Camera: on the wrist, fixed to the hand. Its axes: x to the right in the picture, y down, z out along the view.
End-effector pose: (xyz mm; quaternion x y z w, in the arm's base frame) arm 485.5 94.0 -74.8 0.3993 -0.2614 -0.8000 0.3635
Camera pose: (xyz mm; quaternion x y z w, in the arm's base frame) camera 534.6 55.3 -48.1 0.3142 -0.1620 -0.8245 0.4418
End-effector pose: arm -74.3 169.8 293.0 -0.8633 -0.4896 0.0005 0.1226
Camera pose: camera -20.4 132.1 310.1 0.8889 0.4551 0.0492 0.0172
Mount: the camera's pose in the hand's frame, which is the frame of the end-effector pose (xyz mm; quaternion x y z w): -1.8 60.4 -31.1 -0.1482 -0.0213 0.0363 0.9881
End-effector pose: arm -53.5 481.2 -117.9 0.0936 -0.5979 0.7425 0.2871
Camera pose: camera -78.2 502.7 -177.5 0.0440 -0.7103 0.6535 0.2579
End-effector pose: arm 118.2 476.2 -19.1 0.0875 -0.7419 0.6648 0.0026
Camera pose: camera 108.4 513.2 -75.3 -0.0733 0.8348 -0.5451 0.0244
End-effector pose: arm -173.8 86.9 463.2 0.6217 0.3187 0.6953 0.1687
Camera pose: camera -194.0 33.8 500.5 0.6157 0.1857 0.7271 0.2404
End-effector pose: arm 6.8 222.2 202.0 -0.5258 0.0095 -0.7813 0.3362
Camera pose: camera 12.6 165.9 164.4 -0.5856 0.1371 -0.7472 0.2828
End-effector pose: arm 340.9 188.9 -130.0 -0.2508 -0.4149 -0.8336 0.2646
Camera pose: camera 375.3 132.5 -113.9 -0.3198 -0.2830 -0.8702 0.2457
